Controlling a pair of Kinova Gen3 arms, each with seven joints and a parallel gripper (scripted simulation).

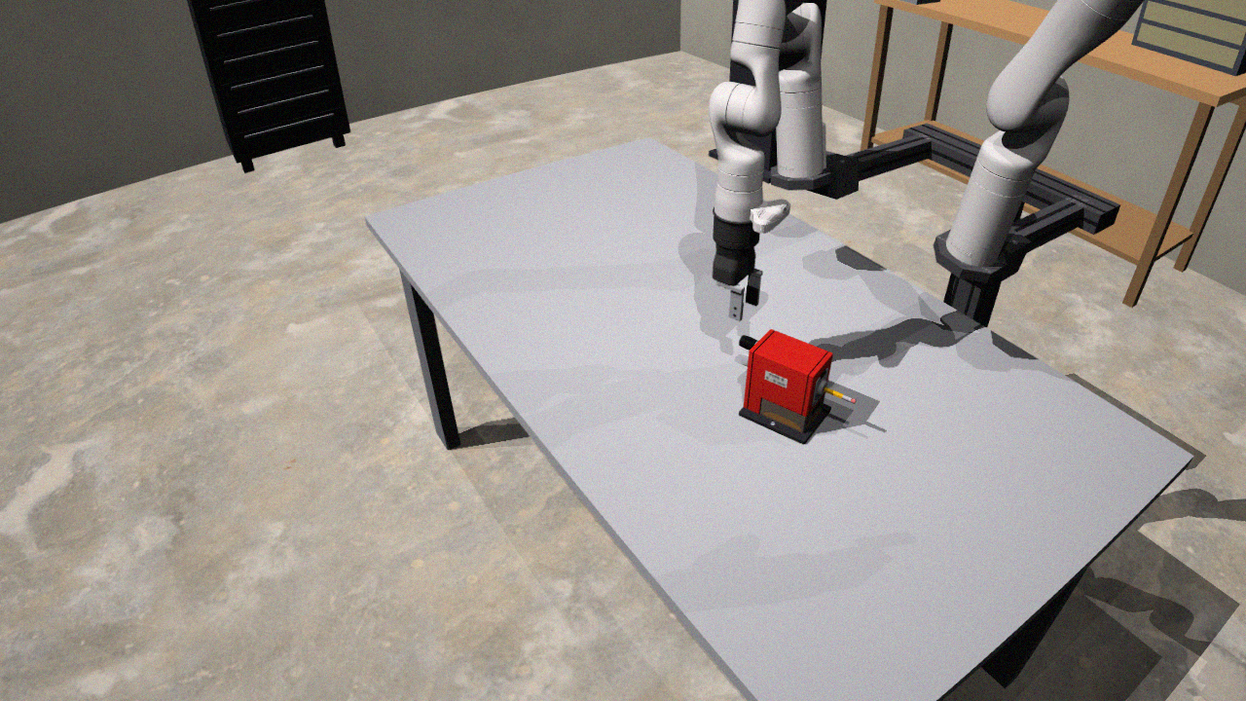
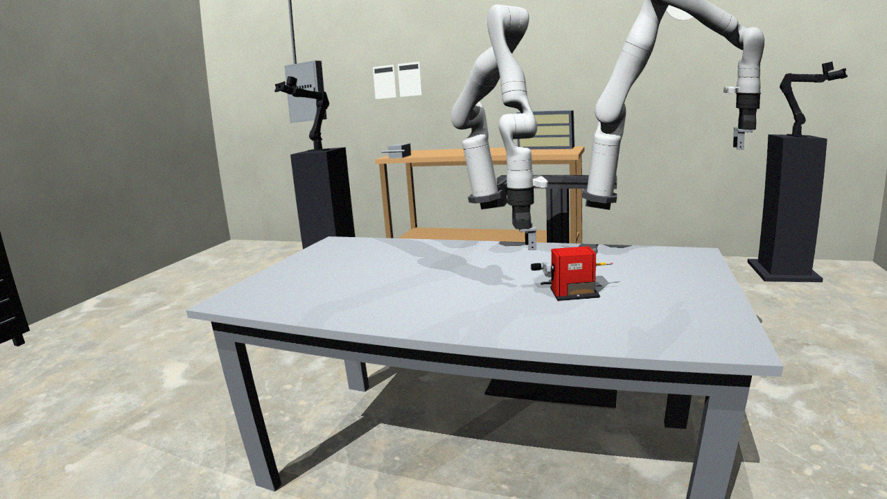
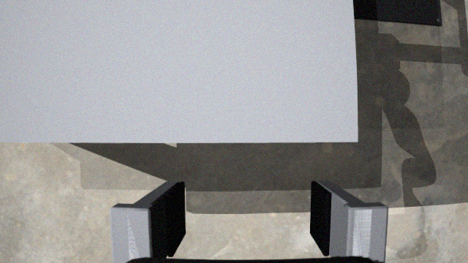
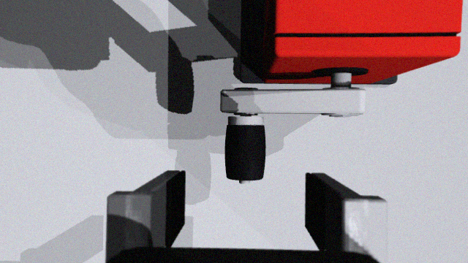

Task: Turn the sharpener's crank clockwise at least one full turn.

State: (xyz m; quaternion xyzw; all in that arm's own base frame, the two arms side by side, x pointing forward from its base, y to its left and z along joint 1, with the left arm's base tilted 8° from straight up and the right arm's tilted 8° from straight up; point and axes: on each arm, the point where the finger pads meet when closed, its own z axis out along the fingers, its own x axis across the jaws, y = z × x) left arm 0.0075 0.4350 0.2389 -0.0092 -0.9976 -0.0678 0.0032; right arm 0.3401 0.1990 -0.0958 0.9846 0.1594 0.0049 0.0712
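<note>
The black knob is 80 mm below my right hand and 20 mm to the left of it.
</note>
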